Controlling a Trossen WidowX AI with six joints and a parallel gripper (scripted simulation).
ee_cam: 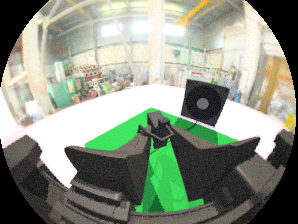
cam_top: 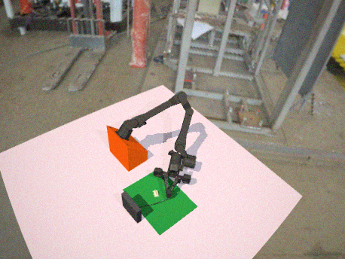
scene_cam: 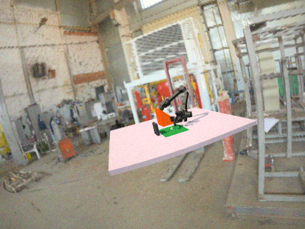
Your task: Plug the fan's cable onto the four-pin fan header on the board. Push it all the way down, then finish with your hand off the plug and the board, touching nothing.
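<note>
The green board lies 2 cm behind my gripper tip, 3 cm to the right of it and 8 cm below it. Round my gripper tip: black fan 4 cm behind, 18 cm to the right, 1 cm below; then dark plug 1 cm below; then four-pin fan header 6 cm behind, 3 cm to the right, 7 cm below.
</note>
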